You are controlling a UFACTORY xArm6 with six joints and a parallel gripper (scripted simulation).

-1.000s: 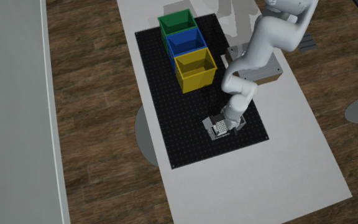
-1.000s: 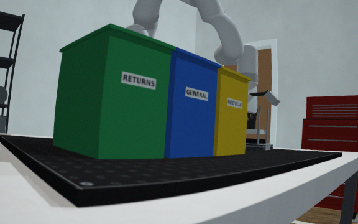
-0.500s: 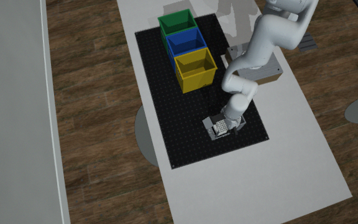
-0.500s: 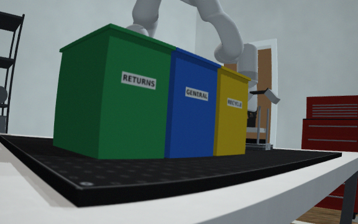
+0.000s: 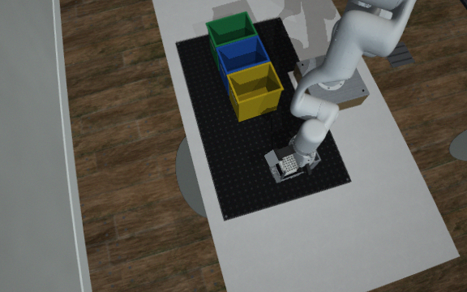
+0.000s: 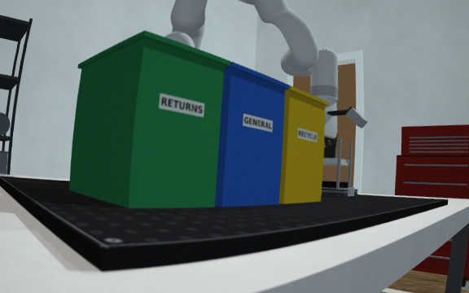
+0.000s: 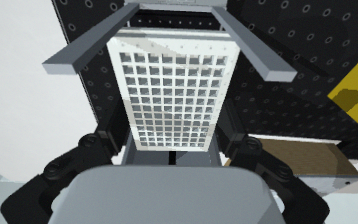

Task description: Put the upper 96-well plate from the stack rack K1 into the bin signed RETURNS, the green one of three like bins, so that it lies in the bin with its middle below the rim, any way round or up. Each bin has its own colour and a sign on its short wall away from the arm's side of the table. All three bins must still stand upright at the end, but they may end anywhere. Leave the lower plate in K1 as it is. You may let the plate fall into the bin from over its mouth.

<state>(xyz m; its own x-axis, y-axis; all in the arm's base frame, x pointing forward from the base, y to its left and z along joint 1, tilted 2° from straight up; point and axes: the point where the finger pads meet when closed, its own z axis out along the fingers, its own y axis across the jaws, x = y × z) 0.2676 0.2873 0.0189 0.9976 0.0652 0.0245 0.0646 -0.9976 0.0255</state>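
Right now my hand is 70 mm above the dark plate. From my hand the other things lie so: white 96-well plate: 10 mm below; yellow recycle bin: 60 mm ahead, 310 mm to the right, 10 mm below; blue general bin: 60 mm ahead, 440 mm to the right, 10 mm below.
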